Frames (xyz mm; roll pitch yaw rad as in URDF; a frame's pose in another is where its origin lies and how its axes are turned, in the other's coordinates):
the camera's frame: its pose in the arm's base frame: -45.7 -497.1 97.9 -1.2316 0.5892 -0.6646
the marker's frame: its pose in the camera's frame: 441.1 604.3 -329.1 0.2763 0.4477 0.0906
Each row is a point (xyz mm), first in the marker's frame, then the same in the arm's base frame.
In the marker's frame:
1: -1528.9 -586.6 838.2
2: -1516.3 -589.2 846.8
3: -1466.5 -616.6 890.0
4: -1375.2 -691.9 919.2
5: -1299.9 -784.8 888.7
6: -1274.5 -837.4 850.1
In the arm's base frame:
1: 298.7 209.3 897.3
2: 310.3 200.4 892.1
3: 364.8 154.9 885.3
4: 416.6 44.6 881.5
5: 406.5 -78.1 890.5
6: 375.8 -139.6 903.5

